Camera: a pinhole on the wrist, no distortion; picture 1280 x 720 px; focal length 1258.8 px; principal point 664.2 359.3 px. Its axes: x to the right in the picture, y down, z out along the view. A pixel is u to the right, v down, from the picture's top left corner.
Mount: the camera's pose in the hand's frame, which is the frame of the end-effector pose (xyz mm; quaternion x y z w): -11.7 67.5 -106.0 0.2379 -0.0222 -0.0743 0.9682
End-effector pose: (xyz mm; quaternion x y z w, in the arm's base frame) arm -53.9 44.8 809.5 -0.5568 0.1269 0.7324 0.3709
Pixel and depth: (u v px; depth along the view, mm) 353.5 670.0 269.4
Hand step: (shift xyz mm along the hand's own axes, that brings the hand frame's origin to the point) -89.6 12.8 163.0
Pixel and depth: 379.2 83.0 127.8
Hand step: -54.0 -11.0 -6.0
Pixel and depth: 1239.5 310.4 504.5
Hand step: 174.0 -216.0 333.6
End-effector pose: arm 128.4 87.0 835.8 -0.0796 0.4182 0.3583 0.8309
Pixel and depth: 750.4 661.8 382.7
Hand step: -3.5 -31.0 275.9
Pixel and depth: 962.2 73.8 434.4
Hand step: 42.7 -233.3 233.9
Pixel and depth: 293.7 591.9 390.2
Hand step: -146.1 -30.1 272.2
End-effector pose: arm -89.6 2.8 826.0 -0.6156 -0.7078 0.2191 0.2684
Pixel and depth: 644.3 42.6 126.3
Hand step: -27.8 -17.8 -8.9
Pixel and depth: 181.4 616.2 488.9
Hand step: -222.0 -39.8 371.9
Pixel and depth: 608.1 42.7 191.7
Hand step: -41.6 -61.1 41.4
